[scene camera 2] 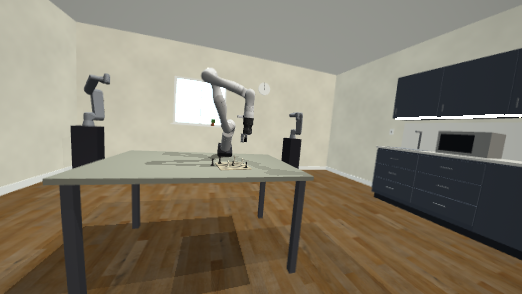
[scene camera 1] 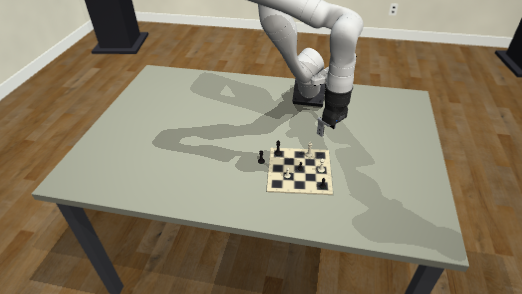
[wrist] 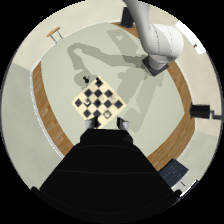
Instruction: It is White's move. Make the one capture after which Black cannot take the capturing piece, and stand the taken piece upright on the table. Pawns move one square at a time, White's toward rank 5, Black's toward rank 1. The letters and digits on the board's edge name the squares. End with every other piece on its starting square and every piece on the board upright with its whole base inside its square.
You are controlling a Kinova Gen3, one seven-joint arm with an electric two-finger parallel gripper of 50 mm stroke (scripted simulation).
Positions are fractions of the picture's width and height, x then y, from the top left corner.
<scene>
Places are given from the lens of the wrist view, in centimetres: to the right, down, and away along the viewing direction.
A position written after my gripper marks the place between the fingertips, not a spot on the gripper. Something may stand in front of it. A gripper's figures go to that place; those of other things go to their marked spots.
my gripper (wrist: 0.48, 0.54): -1, 3, 18
chessboard (wrist: 0.42, 0.42): -9, -9, 35
</scene>
